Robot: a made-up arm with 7 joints.
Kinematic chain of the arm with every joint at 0, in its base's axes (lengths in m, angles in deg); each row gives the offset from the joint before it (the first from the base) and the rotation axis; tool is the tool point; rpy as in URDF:
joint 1: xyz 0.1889 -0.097 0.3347 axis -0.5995 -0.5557 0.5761
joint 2: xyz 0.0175 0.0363 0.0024 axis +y
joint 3: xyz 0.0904 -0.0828 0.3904 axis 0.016 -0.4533 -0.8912
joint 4: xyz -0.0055 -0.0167 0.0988 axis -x
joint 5: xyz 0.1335 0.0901 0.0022 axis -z
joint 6: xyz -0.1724 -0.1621 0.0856 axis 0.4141 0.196 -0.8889
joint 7: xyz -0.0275 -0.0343 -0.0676 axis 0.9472 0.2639 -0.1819
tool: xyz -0.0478 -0.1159 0.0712 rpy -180 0 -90
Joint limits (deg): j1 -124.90..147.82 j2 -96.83..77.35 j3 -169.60..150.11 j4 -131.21..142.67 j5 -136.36..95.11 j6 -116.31..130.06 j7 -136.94..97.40
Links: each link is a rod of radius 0.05 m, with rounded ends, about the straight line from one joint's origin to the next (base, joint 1, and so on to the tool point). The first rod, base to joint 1, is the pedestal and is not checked.
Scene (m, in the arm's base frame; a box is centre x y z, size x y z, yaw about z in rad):
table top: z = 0
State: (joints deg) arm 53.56 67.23 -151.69 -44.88 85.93 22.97 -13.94
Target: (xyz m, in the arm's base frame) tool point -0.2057 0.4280 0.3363
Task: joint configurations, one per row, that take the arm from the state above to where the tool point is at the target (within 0.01 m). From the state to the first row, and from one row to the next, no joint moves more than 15 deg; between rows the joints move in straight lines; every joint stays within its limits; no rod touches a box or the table.
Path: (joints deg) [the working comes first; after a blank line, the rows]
Joints at the target: 102.58 4.56 -169.60 -55.11 46.58 7.73 -19.71
Straight joint move there: clear.

1: 63.36 54.70 -155.27 -46.93 78.06 19.92 -15.09
2: 73.17 42.16 -158.85 -48.97 70.19 16.87 -16.25
3: 82.97 29.63 -162.44 -51.02 62.32 13.83 -17.40
4: 92.78 17.10 -166.02 -53.06 54.45 10.78 -18.56
5: 102.58 4.56 -169.60 -55.11 46.58 7.73 -19.71

